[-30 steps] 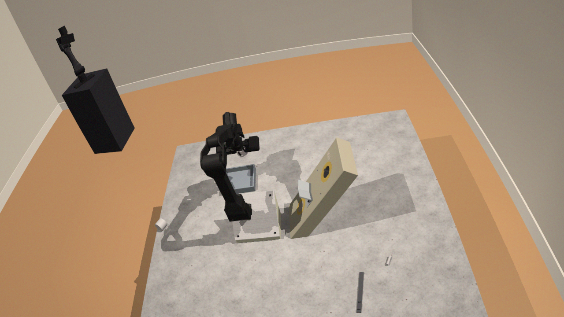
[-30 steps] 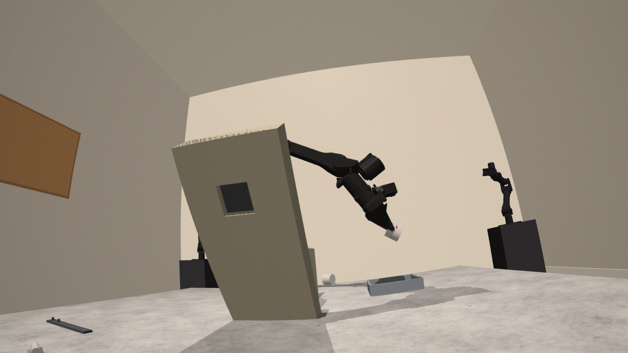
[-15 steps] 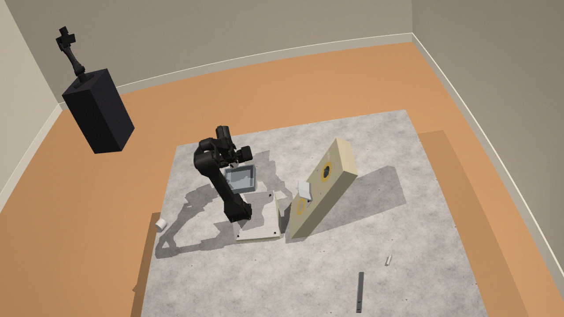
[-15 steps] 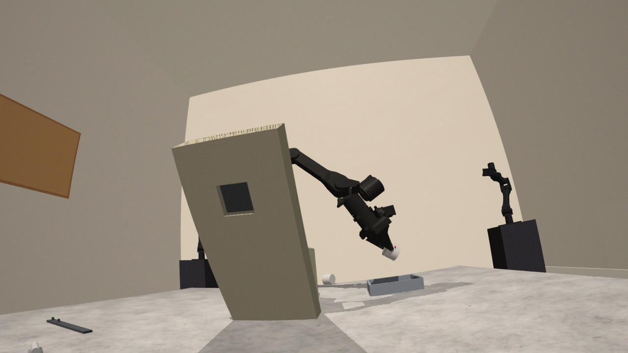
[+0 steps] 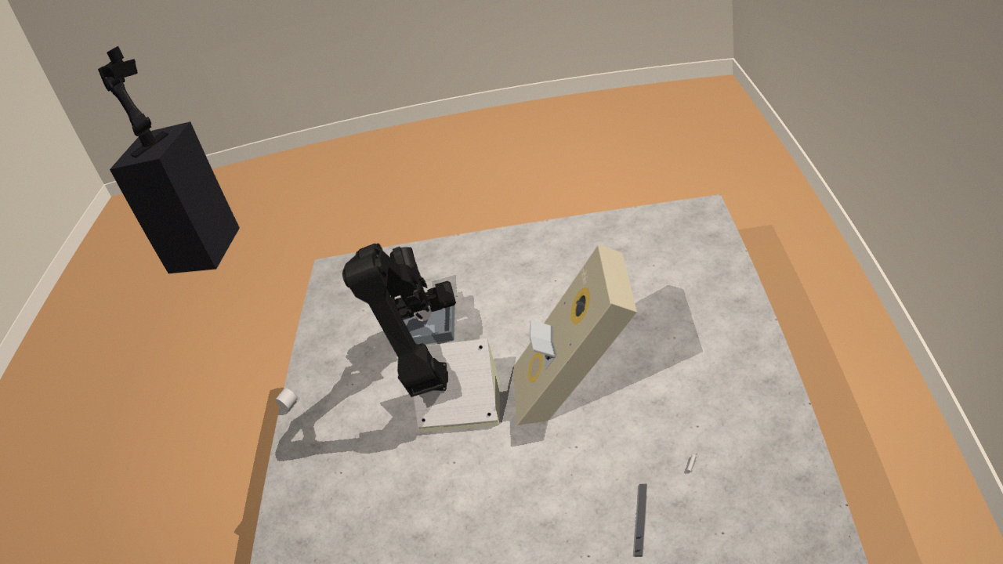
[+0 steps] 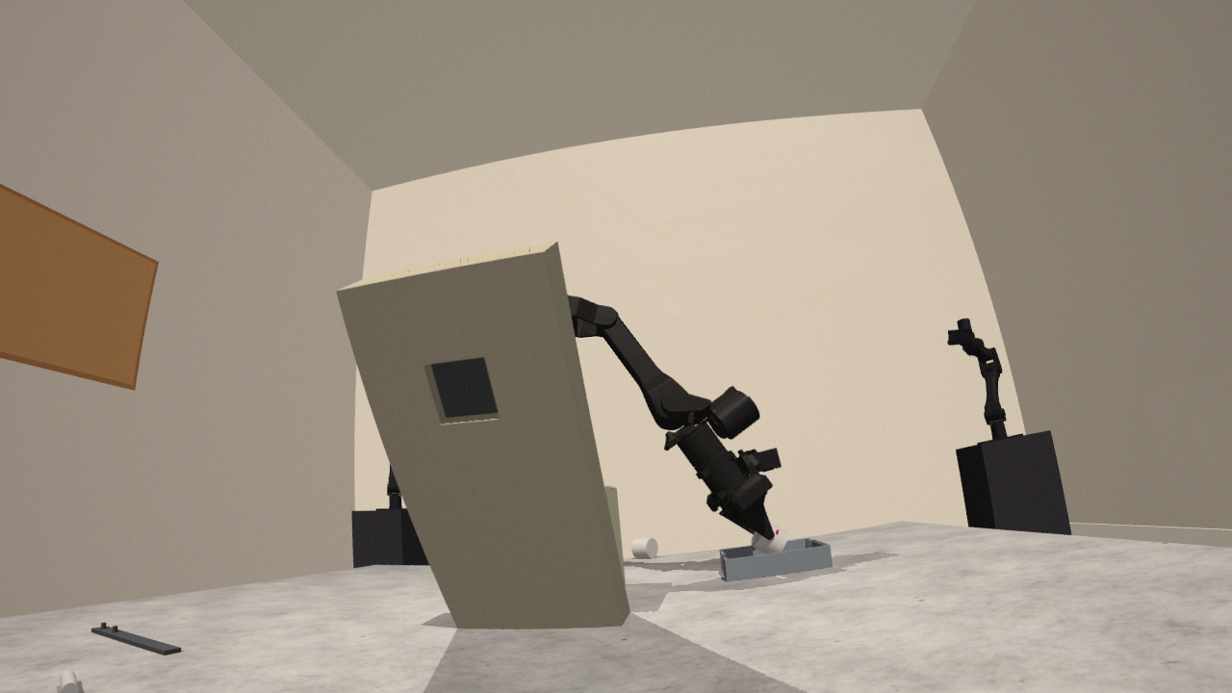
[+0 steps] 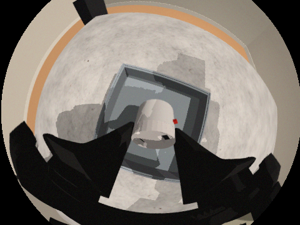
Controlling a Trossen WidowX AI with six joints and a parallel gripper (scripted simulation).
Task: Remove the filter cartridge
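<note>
My gripper tip is right at the round filter cartridge. The rest, counted from my gripper tip: small peg (660 mm ahead, 470 mm to the right, 40 mm below); beige service panel (410 mm ahead, 230 mm to the right, 130 mm above); grey tray (40 mm below).
</note>
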